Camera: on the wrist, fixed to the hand. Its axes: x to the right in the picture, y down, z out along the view.
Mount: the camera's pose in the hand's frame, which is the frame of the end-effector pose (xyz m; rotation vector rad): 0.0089 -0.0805 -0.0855 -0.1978 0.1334 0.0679
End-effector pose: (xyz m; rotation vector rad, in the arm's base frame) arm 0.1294 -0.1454 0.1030 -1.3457 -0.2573 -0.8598
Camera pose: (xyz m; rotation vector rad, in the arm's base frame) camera 0.0555 -0.2259 0.1470 -1.4644 -0.0226 -0.9319
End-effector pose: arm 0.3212 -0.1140 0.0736 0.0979 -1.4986 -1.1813
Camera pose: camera 0.3425 -0.2100 0.0088 -0.0081 -1.2532 -1.2374
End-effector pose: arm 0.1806 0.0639 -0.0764 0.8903 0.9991 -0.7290
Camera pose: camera 0.0828 0.1016 -0.1302 0.8035 1.1328 -0.5086
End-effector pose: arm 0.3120 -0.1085 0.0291 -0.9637 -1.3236 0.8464
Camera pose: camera 0.3951 -0.1386 0.1069 -1.2053 -1.2818 0.6983
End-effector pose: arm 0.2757 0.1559 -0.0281 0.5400 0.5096 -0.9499
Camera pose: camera 0.1966 0.1665 -0.1147 0.4406 0.6931 -0.7919
